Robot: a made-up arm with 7 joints.
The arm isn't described. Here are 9 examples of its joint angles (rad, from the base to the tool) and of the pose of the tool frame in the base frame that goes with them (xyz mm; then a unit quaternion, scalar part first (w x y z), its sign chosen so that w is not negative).
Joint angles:
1: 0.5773 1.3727 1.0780 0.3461 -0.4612 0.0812 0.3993
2: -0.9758 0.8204 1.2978 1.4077 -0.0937 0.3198 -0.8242
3: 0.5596 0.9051 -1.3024 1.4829 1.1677 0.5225 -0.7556
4: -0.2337 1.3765 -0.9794 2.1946 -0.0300 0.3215 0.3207
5: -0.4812 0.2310 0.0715 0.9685 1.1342 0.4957 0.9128
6: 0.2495 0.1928 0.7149 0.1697 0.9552 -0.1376 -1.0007
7: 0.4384 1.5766 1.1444 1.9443 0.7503 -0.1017 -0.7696
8: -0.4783 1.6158 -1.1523 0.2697 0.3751 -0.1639 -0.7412
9: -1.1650 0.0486 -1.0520 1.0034 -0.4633 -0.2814 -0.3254
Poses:
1: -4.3 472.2 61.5 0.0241 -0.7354 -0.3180 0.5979
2: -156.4 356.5 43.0 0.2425 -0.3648 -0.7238 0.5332
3: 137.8 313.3 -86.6 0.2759 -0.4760 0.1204 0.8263
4: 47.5 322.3 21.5 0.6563 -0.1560 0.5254 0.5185
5: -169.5 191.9 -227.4 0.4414 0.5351 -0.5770 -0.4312
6: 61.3 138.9 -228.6 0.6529 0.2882 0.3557 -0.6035
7: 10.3 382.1 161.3 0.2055 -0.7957 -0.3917 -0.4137
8: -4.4 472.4 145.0 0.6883 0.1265 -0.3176 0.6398
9: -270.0 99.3 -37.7 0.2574 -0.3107 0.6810 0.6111
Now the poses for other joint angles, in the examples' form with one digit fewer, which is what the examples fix.
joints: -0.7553 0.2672 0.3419 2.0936 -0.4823 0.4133 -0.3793
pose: -126 206 -26 0.385 -0.578 -0.231 0.682
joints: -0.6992 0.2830 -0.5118 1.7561 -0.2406 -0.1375 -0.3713
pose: -117 181 -99 0.334 -0.697 0.301 0.559
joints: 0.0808 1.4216 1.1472 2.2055 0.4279 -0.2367 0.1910
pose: -14 363 141 0.733 -0.601 -0.276 -0.157
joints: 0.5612 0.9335 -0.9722 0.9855 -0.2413 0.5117 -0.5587
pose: 160 346 -36 0.636 -0.338 -0.324 0.614
